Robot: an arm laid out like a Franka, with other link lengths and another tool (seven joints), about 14 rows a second.
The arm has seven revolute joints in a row. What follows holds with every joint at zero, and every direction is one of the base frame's. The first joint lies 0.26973 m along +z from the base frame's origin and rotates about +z. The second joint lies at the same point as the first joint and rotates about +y. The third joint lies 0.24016 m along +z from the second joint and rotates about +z. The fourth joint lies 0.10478 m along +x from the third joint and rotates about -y. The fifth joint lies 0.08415 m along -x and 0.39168 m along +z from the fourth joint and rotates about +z. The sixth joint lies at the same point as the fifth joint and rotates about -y. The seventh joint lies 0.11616 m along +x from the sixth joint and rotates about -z. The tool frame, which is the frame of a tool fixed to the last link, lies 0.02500 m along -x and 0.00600 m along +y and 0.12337 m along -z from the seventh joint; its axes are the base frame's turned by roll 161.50, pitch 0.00 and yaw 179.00 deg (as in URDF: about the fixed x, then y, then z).
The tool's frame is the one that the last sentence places.
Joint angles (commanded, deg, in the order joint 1, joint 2, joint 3, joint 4, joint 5, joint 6, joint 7), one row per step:
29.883, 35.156, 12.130, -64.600, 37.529, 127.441, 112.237
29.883, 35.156, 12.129, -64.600, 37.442, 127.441, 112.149
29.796, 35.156, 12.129, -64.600, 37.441, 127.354, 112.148
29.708, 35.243, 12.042, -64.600, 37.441, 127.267, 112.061
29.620, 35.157, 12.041, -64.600, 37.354, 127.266, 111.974
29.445, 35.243, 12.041, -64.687, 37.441, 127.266, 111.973
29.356, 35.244, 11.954, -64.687, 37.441, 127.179, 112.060
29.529, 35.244, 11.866, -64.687, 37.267, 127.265, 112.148
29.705, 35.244, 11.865, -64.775, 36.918, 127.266, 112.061
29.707, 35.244, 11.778, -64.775, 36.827, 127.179, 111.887
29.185, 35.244, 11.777, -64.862, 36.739, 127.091, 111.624
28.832, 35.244, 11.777, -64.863, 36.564, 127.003, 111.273
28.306, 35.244, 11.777, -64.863, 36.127, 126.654, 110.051
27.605, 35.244, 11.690, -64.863, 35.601, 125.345, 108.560
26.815, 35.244, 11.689, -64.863, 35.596, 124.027, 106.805
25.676, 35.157, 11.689, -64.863, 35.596, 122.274, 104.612
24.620, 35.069, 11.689, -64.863, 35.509, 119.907, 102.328
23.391, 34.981, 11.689, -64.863, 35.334, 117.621, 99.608
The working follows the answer.
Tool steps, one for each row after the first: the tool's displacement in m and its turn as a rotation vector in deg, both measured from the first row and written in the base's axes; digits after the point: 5 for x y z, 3 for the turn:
-0.00004, 0.00000, -0.00004, -0.067, -0.123, 0.071
0.00058, -0.00082, -0.00022, -0.101, -0.071, 0.045
0.00193, -0.00219, -0.00173, -0.223, -0.033, 0.003
0.00252, -0.00323, -0.00059, -0.249, -0.229, -0.015
0.00420, -0.00492, -0.00259, -0.281, -0.032, -0.192
0.00545, -0.00643, -0.00293, -0.356, 0.064, -0.349
0.00468, -0.00537, -0.00297, -0.496, -0.060, -0.337
0.00296, -0.00344, -0.00401, -0.815, -0.284, -0.039
0.00327, -0.00396, -0.00436, -0.964, -0.444, 0.081
0.00760, -0.00936, -0.00545, -1.127, -0.571, -0.182
0.01040, -0.01302, -0.00571, -1.304, -0.886, -0.213
0.01381, -0.01821, -0.00663, -1.805, -1.847, 0.385
0.01730, -0.02493, -0.00982, -2.774, -2.456, 1.600
0.02075, -0.03198, -0.01260, -3.279, -2.892, 2.904
0.02575, -0.04256, -0.01506, -3.861, -3.415, 4.465
0.02849, -0.05179, -0.01880, -4.632, -3.628, 6.633
0.03228, -0.06328, -0.02233, -5.375, -4.211, 8.904

Tool pose at each row, in the base's axes (x y z in m, rotation vector in deg; rounded; the steps above come from the unrounded poses):
0.60597, 0.52117, 0.40112, -111.342, -93.858, -64.267
0.60593, 0.52117, 0.40108, -111.279, -94.035, -64.340
0.60655, 0.52035, 0.40089, -111.340, -94.018, -64.270
0.60790, 0.51898, 0.39939, -111.468, -94.070, -64.167
0.60849, 0.51794, 0.40053, -111.452, -94.179, -64.383
0.61017, 0.51625, 0.39852, -111.705, -93.965, -64.204
0.61142, 0.51475, 0.39819, -111.938, -93.856, -64.107
0.61065, 0.51581, 0.39815, -111.982, -94.050, -64.159
0.60893, 0.51773, 0.39711, -111.814, -94.681, -64.109
0.60924, 0.51721, 0.39676, -111.741, -94.989, -64.156
0.61357, 0.51182, 0.39567, -112.081, -94.987, -64.302
0.61637, 0.50815, 0.39540, -112.142, -95.279, -64.568
0.61978, 0.50296, 0.39449, -111.574, -96.690, -65.140
0.62327, 0.49625, 0.39130, -110.724, -98.813, -64.770
0.62672, 0.48920, 0.38852, -109.527, -100.499, -64.443
0.63172, 0.47862, 0.38606, -108.054, -102.480, -64.056
0.63446, 0.46938, 0.38232, -106.105, -104.894, -62.930
0.63825, 0.45789, 0.37878, -103.877, -107.513, -62.180

